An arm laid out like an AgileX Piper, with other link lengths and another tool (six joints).
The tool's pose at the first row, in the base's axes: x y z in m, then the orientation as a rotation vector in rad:
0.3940 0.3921 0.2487 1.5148 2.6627 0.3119
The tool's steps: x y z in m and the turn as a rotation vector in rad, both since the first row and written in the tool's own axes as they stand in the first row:
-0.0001 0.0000 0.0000 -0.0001 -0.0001 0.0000
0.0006 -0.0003 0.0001 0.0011 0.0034 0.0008
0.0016 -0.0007 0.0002 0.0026 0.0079 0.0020
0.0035 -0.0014 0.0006 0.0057 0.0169 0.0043
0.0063 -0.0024 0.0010 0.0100 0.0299 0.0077
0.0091 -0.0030 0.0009 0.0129 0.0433 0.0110
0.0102 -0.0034 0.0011 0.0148 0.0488 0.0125
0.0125 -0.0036 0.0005 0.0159 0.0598 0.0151
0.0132 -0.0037 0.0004 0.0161 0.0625 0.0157
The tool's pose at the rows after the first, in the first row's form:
0.3941 0.3920 0.2487 1.5147 2.6626 0.3119
0.3935 0.3925 0.2486 1.5171 2.6654 0.3134
0.3926 0.3932 0.2484 1.5203 2.6688 0.3153
0.3911 0.3945 0.2480 1.5265 2.6758 0.3191
0.3889 0.3964 0.2475 1.5357 2.6858 0.3247
0.3869 0.3985 0.2476 1.5444 2.6953 0.3326
0.3861 0.3993 0.2474 1.5484 2.6995 0.3349
0.3846 0.4011 0.2480 1.5551 2.7066 0.3431
0.3841 0.4016 0.2482 -1.5554 -2.7062 -0.3449

